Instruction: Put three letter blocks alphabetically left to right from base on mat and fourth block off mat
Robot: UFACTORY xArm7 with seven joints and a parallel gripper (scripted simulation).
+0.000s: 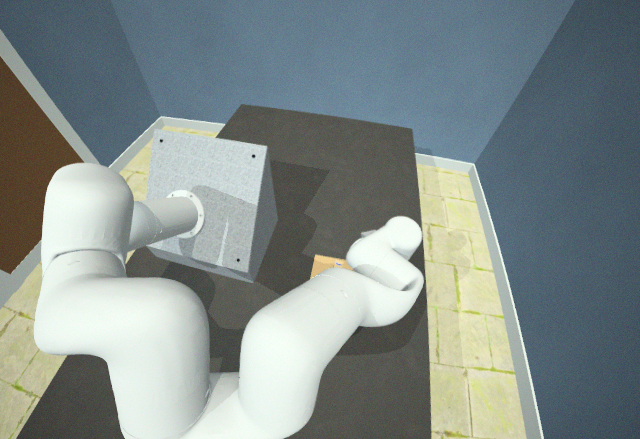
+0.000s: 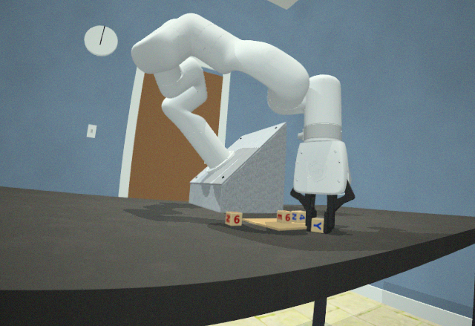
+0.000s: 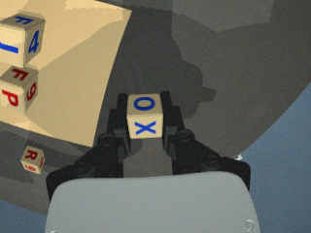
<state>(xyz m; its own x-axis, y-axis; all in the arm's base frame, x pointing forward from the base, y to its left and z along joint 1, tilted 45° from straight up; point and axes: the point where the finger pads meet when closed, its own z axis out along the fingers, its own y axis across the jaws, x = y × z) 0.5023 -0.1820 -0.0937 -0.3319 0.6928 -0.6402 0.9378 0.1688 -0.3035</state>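
Right now my hand is 10 cm past the tan mat, 1 cm to the right of it and 2 cm above it. The rest, counted from my hand: block (10 cm behind, 5 cm to the left).
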